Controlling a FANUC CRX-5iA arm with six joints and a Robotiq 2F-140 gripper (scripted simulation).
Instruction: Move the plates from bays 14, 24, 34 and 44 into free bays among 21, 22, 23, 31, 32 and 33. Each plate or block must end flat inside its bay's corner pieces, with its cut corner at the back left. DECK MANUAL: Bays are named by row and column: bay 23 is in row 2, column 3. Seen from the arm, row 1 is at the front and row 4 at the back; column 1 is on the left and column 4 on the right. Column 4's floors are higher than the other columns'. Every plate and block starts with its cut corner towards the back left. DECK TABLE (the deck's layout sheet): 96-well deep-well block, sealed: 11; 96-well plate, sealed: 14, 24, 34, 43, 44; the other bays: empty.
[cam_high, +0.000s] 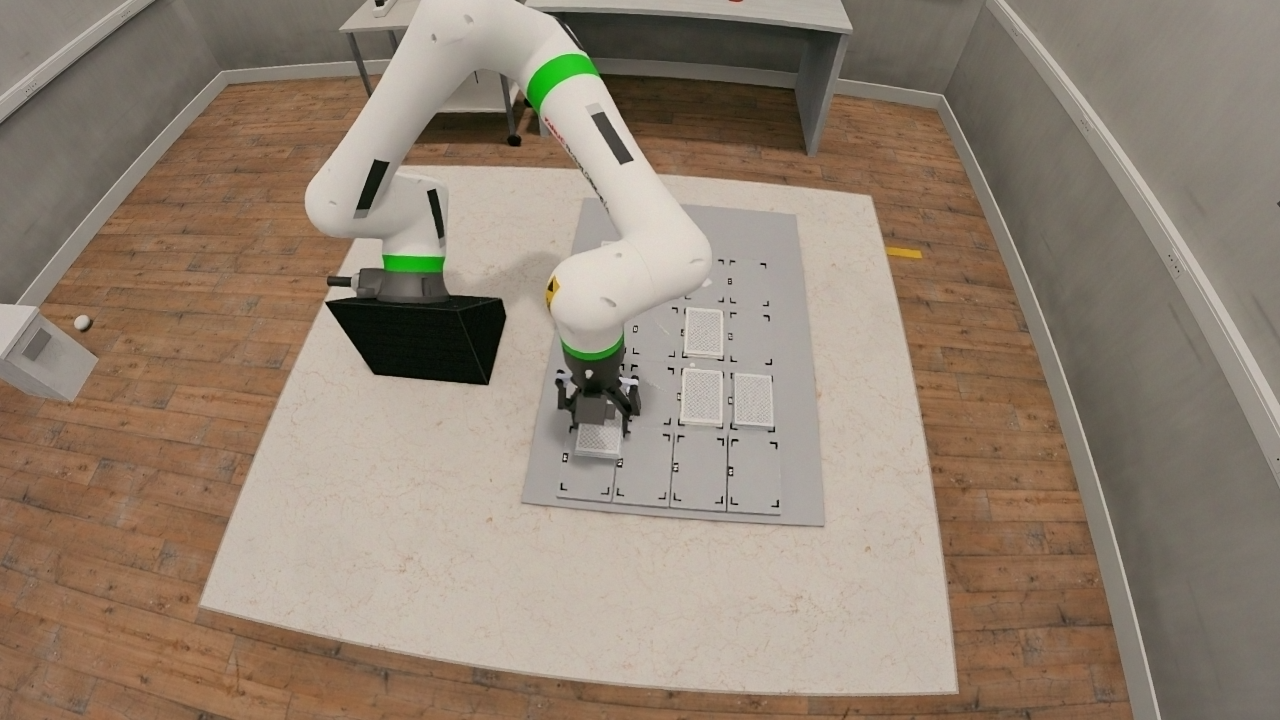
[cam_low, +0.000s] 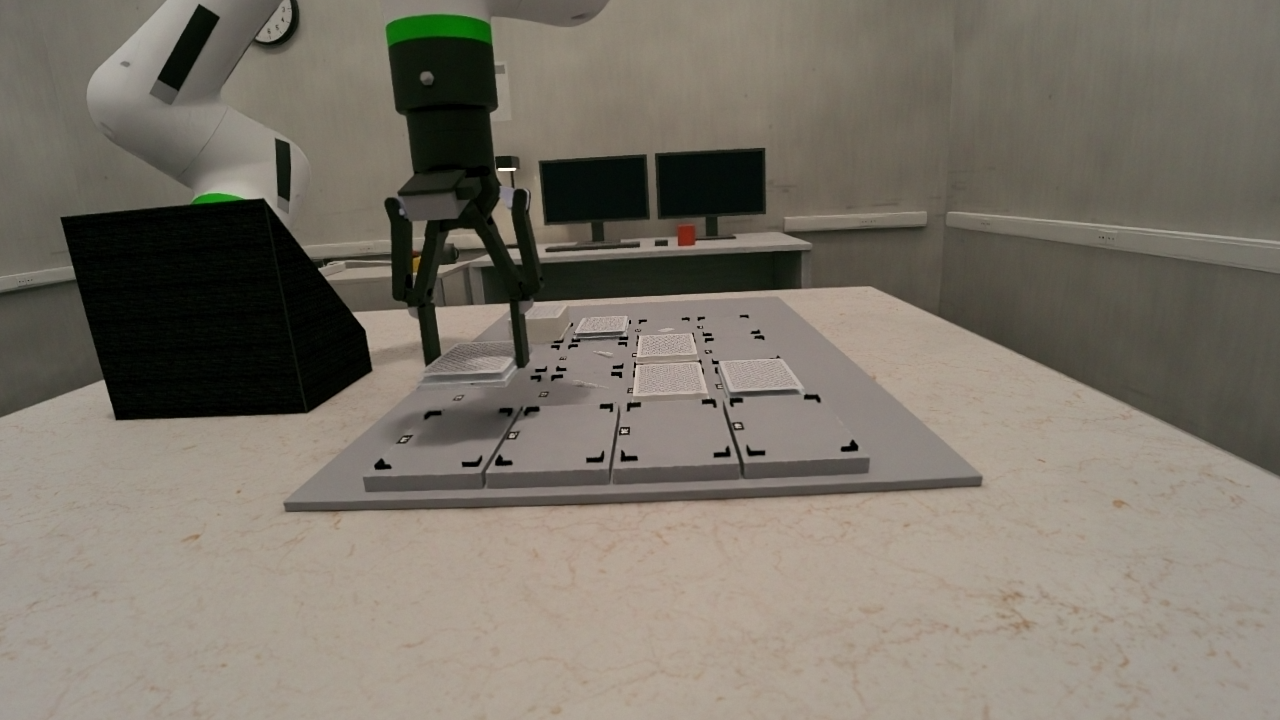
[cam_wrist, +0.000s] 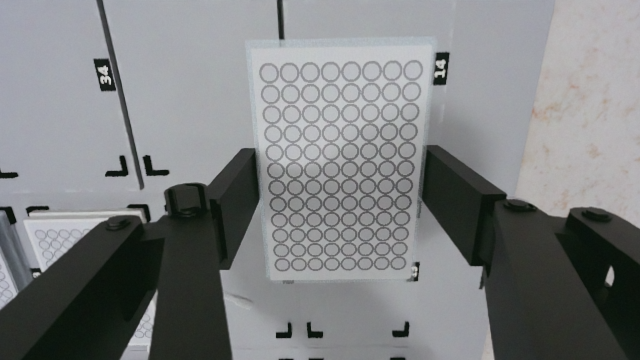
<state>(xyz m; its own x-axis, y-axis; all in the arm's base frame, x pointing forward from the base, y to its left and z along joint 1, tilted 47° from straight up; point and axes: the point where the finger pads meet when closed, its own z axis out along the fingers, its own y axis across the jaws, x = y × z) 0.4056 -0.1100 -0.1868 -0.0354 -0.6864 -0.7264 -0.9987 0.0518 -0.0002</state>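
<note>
Now: hand 43 cm to the right of the white square, 21 cm short of it and 10 cm above it. The rest, counted from my hand: white peg: 19 cm to the left, 18 cm ahead, 10 cm below; white deep-well block: 44 cm to the left, 8 cm below, 1 cm behind; white stray piece: 28 cm to the left, 11 cm ahead, 9 cm below.
</note>
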